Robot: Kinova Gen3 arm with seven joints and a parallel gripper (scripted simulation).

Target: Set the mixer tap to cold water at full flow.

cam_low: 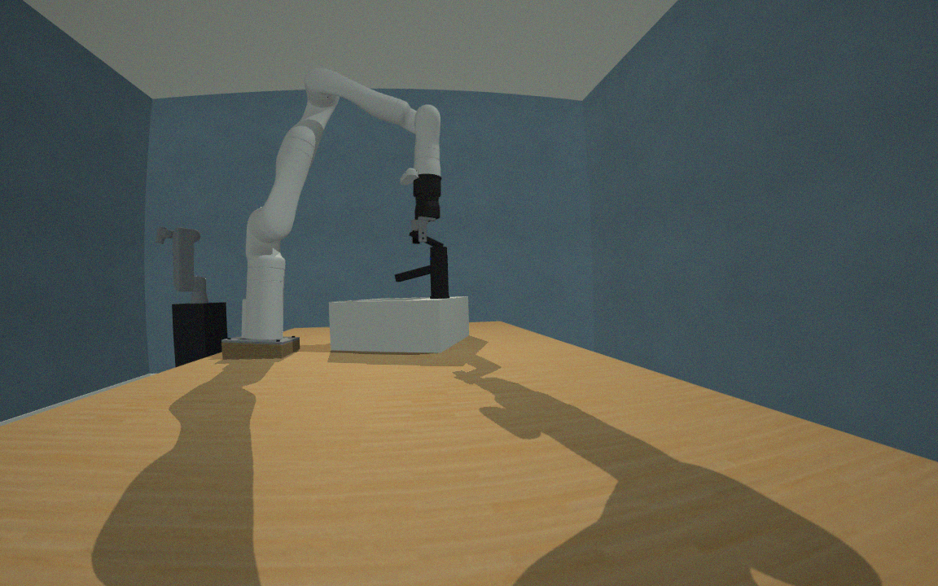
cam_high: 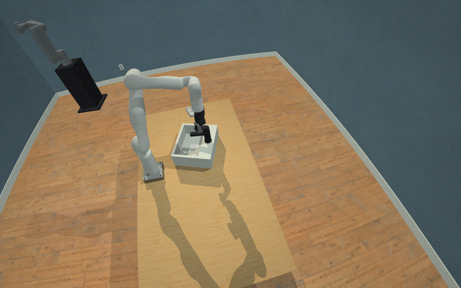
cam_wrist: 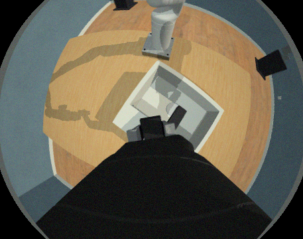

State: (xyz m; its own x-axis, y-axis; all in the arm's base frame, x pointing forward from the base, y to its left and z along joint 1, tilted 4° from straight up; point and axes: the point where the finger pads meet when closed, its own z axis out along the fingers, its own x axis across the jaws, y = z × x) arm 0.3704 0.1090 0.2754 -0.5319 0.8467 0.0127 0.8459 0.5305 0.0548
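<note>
Now: the lever 2 cm ahead of my hand, 1 cm to the left of it and 1 cm below it. The rest, counted from my hand: white basin (25 cm below, 7 cm behind, 6 cm to the left).
</note>
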